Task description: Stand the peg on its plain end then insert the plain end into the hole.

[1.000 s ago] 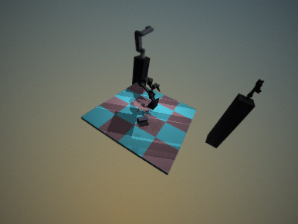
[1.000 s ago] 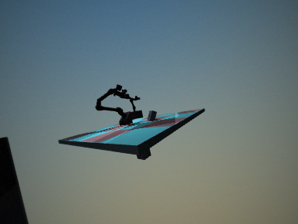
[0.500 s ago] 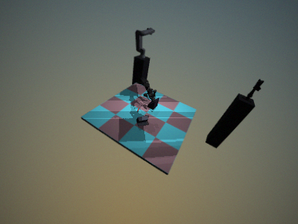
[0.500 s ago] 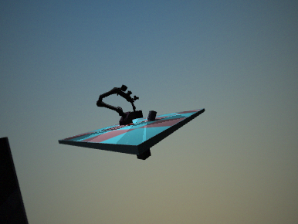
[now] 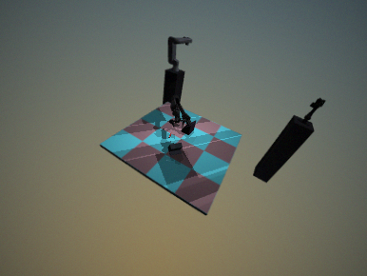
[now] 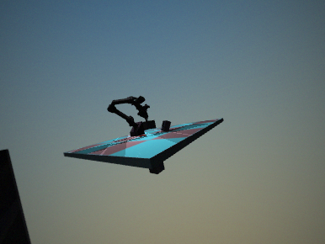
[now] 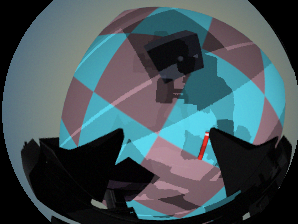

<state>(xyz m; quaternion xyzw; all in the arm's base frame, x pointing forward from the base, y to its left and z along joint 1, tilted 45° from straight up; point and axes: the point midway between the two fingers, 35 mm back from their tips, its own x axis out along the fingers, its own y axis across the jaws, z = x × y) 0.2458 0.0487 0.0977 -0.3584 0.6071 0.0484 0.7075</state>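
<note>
The red peg is 100 mm to the right of my gripper tip and 180 mm below it. Round my gripper tip: sloped panel (160 mm ahead, 80 mm to the left, 130 mm below).
</note>
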